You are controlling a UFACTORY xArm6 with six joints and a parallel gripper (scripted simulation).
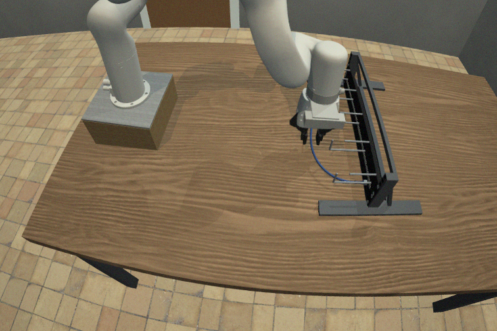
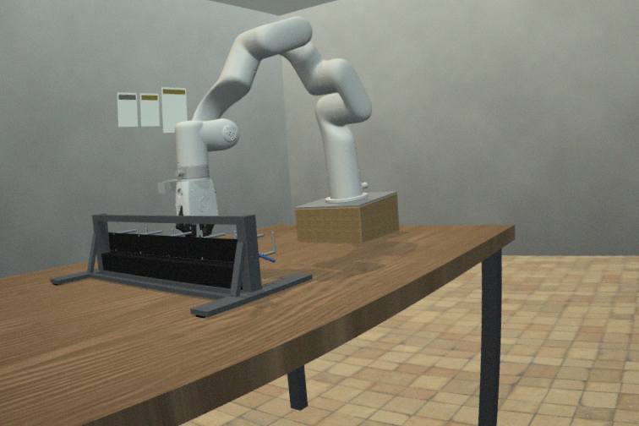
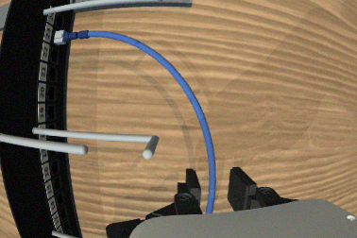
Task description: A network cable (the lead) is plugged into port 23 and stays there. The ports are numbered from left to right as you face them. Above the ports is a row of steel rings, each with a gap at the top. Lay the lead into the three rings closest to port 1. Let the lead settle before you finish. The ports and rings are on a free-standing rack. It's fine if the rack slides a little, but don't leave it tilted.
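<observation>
Now: the dark grey rack 16 cm ahead of my hand, 7 cm to the left of it and 1 cm above it.
</observation>
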